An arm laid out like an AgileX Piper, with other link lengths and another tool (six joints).
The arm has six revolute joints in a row. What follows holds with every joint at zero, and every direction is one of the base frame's.
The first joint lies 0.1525 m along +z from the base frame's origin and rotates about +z.
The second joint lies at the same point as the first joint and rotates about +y.
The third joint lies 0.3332 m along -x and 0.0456 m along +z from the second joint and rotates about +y.
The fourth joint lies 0.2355 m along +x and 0.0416 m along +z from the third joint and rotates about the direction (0.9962, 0, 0.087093).
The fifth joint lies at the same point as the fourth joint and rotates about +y.
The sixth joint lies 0.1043 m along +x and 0.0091 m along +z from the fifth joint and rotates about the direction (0.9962, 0, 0.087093).
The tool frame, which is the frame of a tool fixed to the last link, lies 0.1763 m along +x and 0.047 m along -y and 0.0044 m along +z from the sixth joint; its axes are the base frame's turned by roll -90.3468, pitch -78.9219 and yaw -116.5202 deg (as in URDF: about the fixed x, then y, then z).
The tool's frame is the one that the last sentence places.
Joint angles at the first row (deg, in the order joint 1, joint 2, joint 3, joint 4, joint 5, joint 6):
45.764, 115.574, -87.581, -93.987, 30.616, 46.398
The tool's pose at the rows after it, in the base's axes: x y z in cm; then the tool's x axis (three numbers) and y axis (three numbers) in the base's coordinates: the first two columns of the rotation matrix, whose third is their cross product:
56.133 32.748 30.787 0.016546 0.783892 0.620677 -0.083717 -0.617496 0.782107
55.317 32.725 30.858 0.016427 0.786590 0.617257 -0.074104 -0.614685 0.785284
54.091 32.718 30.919 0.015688 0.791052 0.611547 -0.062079 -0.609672 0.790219
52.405 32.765 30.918 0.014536 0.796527 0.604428 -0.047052 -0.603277 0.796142
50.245 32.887 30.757 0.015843 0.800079 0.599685 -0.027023 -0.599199 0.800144
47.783 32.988 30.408 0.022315 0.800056 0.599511 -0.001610 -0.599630 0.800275
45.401 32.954 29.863 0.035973 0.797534 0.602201 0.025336 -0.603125 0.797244
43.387 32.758 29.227 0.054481 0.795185 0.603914 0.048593 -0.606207 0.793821
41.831 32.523 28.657 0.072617 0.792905 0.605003 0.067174 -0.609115 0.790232
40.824 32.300 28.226 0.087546 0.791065 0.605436 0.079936 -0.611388 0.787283
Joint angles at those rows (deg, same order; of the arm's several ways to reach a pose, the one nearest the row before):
46.049, 114.821, -86.763, -93.378, 30.624, 45.852
46.656, 113.590, -85.306, -92.714, 30.792, 45.354
47.682, 111.890, -83.176, -91.994, 31.262, 44.891
49.259, 109.769, -80.410, -91.155, 32.109, 44.545
51.484, 107.335, -77.184, -89.877, 33.332, 44.397
54.168, 104.754, -73.829, -87.928, 34.752, 44.360
56.878, 102.417, -70.821, -85.474, 36.227, 44.361
59.262, 100.567, -68.416, -82.967, 37.690, 44.340
61.146, 99.204, -66.685, -80.756, 38.904, 44.298
62.357, 98.340, -65.619, -79.095, 39.722, 44.213

